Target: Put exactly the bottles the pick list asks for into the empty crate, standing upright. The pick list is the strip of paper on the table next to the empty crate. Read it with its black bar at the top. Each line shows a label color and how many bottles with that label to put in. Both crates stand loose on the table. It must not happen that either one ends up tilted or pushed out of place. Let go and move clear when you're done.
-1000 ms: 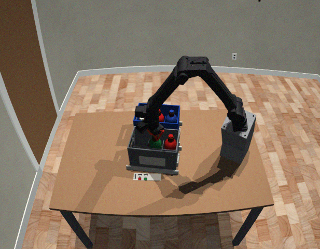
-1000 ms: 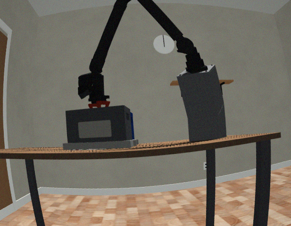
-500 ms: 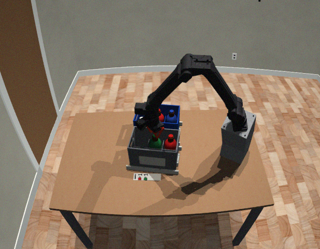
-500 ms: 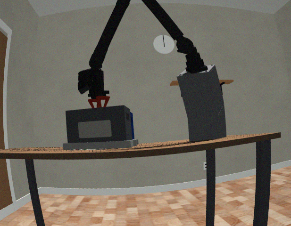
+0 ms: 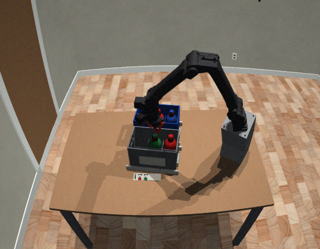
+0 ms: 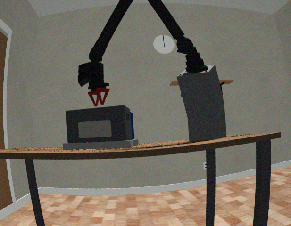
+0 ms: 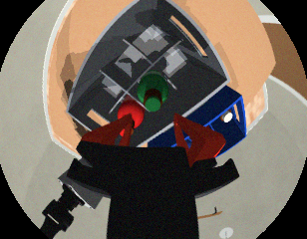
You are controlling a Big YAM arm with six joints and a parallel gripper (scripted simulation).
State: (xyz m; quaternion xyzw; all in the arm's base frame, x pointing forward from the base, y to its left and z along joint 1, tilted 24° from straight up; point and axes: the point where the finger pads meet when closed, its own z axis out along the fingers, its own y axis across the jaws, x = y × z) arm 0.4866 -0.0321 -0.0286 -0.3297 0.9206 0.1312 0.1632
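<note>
Right now my hand is 12 cm above the green-labelled bottle. Also, from my hand: blue-labelled bottle (23 cm to the right, 12 cm below, 9 cm behind); red-labelled bottle (12 cm below, 9 cm behind); grey crate (12 cm below, 4 cm to the left).
</note>
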